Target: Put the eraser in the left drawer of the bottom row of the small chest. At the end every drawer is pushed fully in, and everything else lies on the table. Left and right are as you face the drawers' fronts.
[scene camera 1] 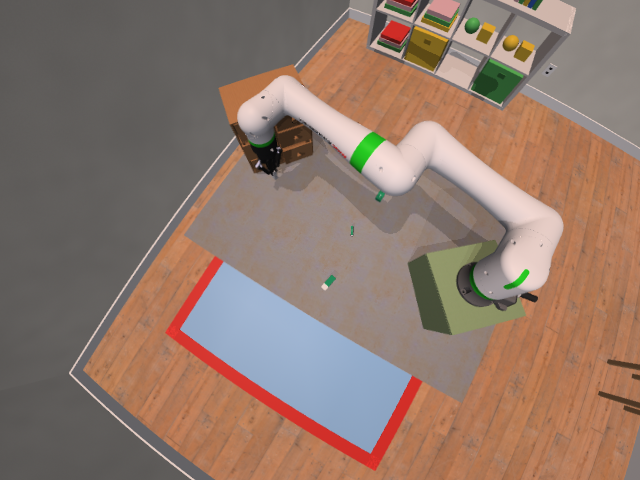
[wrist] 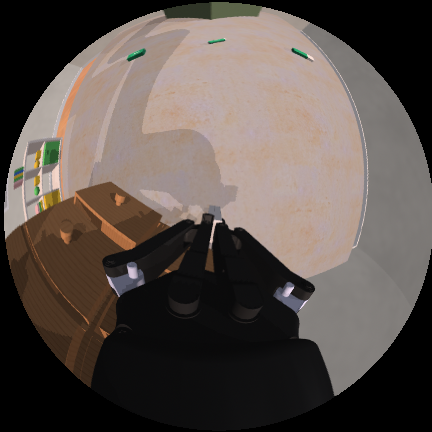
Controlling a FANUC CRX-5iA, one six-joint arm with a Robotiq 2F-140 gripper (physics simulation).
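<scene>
The eraser, green with a white end, lies on the grey table surface, far from the gripper. The small brown chest stands at the upper left in the scene view. Round knobs show on its right-hand fronts; the arm and gripper hide much of its left part, so I cannot tell how the bottom left drawer stands. My gripper is shut and empty, fingers pointing down, close in front of the chest's left part.
A green block and a thin green piece lie on the table. The olive robot base stands at the right. A blue panel with a red border lies beyond the table's edge. A shelf unit stands at the back.
</scene>
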